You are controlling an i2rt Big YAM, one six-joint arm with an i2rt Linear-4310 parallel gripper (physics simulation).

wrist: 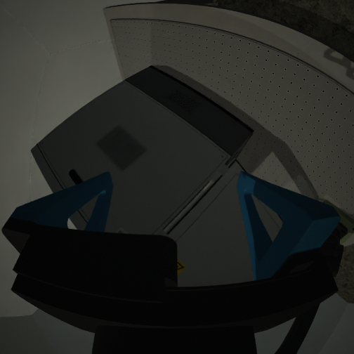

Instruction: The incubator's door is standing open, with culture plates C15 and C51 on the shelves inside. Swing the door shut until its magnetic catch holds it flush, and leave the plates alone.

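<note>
The incubator (165, 150) shows as a large grey box with a black end section and a dark square patch, tilted across the middle of the view. A narrow pale strip runs along its lower right edge. Beyond that strip, a grey panel that looks like the door (215, 240) extends between the fingers; a yellow warning label shows at its lower left. How far the door stands open is hard to tell. My gripper (174, 178) is open and empty, its blue fingers wide apart over the incubator and the panel. The plates C15 and C51 do not show.
A pale perforated board (295, 110) with a raised rim curves behind the incubator at the upper right. A partly hidden green object (346, 237) is at the right edge, beside the right finger. A pale surface lies at the left. The picture is dark.
</note>
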